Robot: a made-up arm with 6 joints.
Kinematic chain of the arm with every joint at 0, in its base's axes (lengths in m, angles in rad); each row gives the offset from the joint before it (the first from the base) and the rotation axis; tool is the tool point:
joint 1: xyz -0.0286 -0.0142 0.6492 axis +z
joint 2: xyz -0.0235 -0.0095 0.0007 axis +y
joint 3: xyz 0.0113 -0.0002 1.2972 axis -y
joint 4: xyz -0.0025 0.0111 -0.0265 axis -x
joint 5: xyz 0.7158 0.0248 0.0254 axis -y
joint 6: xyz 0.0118 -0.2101 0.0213 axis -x
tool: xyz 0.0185 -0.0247 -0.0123
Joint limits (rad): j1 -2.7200..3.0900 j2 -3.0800..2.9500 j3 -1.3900..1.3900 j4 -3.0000..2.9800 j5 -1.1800..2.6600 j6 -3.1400..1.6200
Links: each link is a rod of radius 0.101 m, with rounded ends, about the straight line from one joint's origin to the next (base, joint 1, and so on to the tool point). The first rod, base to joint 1, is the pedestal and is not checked.
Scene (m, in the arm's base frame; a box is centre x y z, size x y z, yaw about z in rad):
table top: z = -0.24
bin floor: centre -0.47 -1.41 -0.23 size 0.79 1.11 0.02 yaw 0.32
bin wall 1: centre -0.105 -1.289 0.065 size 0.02 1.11 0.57 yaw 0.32
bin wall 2: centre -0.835 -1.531 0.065 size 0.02 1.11 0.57 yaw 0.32
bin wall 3: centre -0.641 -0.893 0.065 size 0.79 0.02 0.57 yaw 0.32
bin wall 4: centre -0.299 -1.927 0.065 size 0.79 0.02 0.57 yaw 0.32
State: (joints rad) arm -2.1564 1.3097 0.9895 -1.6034 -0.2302 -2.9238
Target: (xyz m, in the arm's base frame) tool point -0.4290 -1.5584 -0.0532
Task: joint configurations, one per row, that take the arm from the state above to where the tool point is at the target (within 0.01 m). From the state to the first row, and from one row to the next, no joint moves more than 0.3 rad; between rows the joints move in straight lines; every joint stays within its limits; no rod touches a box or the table.
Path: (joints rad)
1: -1.9809 1.1862 0.6991 -1.6312 -0.2229 -2.9198
2: -1.8054 1.0628 0.4086 -1.6591 -0.2157 -2.9158
3: -1.8052 1.3127 0.5377 -1.6554 -0.2231 -2.9173
4: -1.8049 1.5626 0.6667 -1.6518 -0.2305 -2.9188

